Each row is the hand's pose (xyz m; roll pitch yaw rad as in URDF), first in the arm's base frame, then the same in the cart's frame.
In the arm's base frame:
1: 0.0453 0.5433 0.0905 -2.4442 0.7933 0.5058
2: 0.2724 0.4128 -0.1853 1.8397 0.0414 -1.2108
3: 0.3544 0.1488 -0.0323 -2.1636 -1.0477 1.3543
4: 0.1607 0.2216 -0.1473 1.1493 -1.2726 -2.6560
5: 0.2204 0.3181 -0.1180 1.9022 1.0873 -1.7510
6: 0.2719 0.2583 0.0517 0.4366 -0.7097 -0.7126
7: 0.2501 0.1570 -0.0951 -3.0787 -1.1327 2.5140
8: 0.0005 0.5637 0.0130 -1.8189 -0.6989 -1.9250
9: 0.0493 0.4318 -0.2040 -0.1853 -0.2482 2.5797
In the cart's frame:
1: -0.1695 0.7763 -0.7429 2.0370 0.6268 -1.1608
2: -0.0586 0.4133 -0.7192 0.9207 -1.0091 -0.9765
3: 0.0684 0.4409 -0.4312 -2.2801 0.2277 1.1264
4: -0.1524 0.4279 -0.5156 -3.0794 -0.4446 1.4621
5: -0.0846 0.4624 -0.6047 1.9824 -0.1900 -1.9934
6: 0.0234 0.5772 -0.5037 -1.3132 -0.6516 0.2933
7: -0.0513 0.4238 -0.4474 -2.1036 -0.0554 1.5625
8: -0.2388 0.7292 -0.7805 0.7491 -1.1071 1.6357
9: -0.2732 0.4797 -0.7218 0.9638 0.3519 2.3642

